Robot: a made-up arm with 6 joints.
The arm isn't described. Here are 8 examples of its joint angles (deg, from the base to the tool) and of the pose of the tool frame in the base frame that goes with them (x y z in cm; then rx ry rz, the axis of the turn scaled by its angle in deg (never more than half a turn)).
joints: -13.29 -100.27 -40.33 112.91 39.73 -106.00
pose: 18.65 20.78 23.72 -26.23 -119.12 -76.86
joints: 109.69 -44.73 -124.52 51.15 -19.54 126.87
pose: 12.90 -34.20 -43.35 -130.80 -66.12 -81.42
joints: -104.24 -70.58 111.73 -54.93 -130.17 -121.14
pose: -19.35 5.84 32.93 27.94 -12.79 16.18
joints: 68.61 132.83 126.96 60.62 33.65 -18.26
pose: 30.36 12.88 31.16 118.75 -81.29 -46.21
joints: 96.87 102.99 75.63 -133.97 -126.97 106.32
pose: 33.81 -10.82 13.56 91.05 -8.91 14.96
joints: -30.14 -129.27 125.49 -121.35 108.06 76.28
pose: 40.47 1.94 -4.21 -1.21 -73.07 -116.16
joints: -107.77 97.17 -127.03 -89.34 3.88 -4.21
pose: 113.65 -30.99 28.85 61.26 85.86 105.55
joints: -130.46 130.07 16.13 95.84 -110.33 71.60
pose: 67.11 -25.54 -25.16 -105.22 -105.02 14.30
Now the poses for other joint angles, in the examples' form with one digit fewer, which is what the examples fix.
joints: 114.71 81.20 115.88 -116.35 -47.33 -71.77
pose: 95.4 -24.1 12.1 1.2 -3.9 -158.1
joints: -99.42 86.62 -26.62 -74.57 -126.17 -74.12
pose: 55.7 -4.2 4.8 -130.6 89.6 -30.9
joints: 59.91 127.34 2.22 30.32 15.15 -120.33
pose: 69.7 -20.4 33.1 108.7 44.2 59.2
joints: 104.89 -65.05 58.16 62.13 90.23 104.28
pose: 38.5 2.6 0.7 32.1 12.9 -138.8
